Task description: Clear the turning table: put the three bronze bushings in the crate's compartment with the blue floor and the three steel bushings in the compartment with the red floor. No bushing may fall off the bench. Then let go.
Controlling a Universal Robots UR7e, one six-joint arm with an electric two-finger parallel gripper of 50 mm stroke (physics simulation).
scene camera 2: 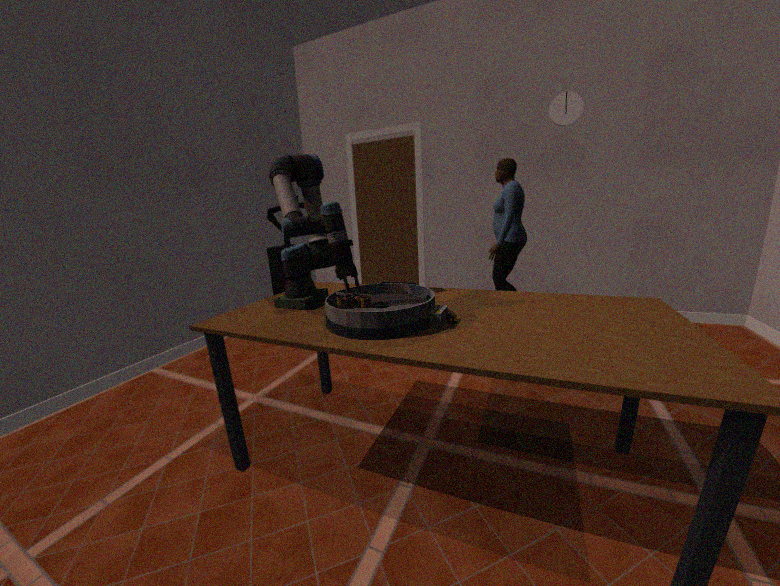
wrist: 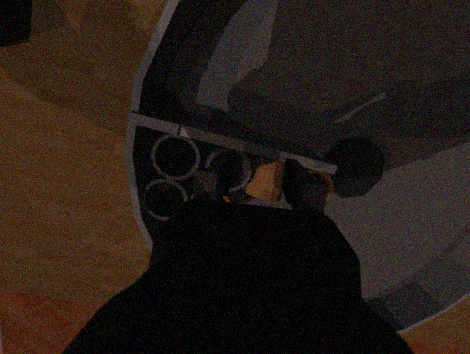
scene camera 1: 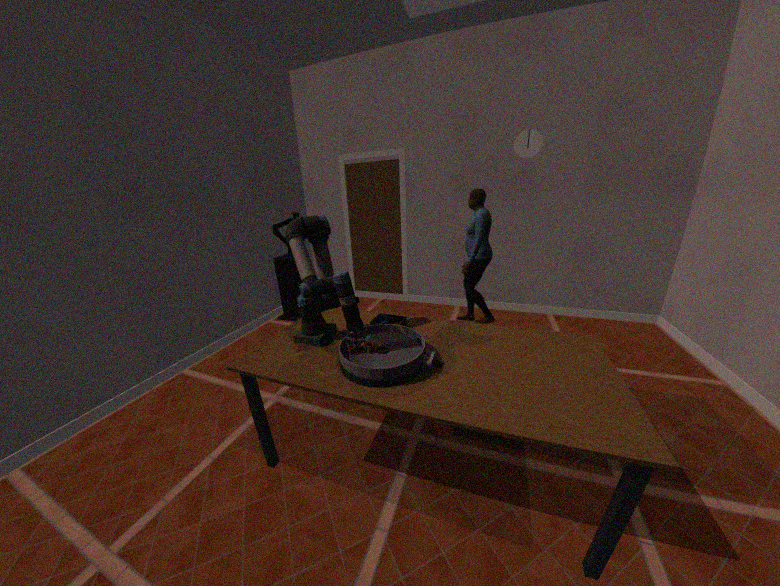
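Pixels of known places: gripper, fingertip midpoint: [scene camera 2: 353,291] [wrist: 258,170] [scene camera 1: 360,338]; arm's base, origin of the base link: [scene camera 2: 301,293] [scene camera 1: 314,329].
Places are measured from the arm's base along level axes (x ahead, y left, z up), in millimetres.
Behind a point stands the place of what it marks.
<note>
The turning table [scene camera 1: 381,370] @[x 532, y -345, z 40 mm] [scene camera 2: 378,322] @[x 541, y -343, z 13 mm] [wrist: 131,165] @[x 265, y -165, z 49 mm] is a round, walled grey pan. In the wrist view three steel bushings [wrist: 154,156] @[x 281, y -157, z 44 mm] [wrist: 148,199] @[x 277, y -198, z 36 mm] [wrist: 247,175] @[x 357, y -159, z 43 mm] show as grey rings on one side of a straight divider. A bronze bushing [wrist: 265,184] @[x 374, y -165, z 43 mm] lies beside them, between the fingers but not gripped. More bronze shows behind the right finger and at the edge of the gripper body, mostly hidden. My gripper [scene camera 2: 352,283] @[x 360, y -148, z 63 mm] [wrist: 258,170] @[x 360, y -148, z 63 mm] is open and points down over the bushings. The crate [scene camera 1: 394,317] @[x 417, y 278, z -11 mm] stands behind the turning table; a little blue shows in it, and its red floor cannot be made out.
The divider [wrist: 215,137] @[x 325, y -132, z 49 mm] crosses the pan towards a dark round hub [wrist: 357,168] @[x 472, y -142, z 14 mm]. A small dark unit [scene camera 1: 433,359] @[x 725, y -149, z -6 mm] [scene camera 2: 446,315] @[x 727, y -139, z -19 mm] is at the pan's right side. The bench [scene camera 1: 517,384] @[x 1093, y -204, z -47 mm] [scene camera 2: 535,340] @[x 1024, y -247, z -47 mm] extends right. A person [scene camera 1: 479,236] [scene camera 2: 510,214] is behind the bench. The picture is dark and grainy.
</note>
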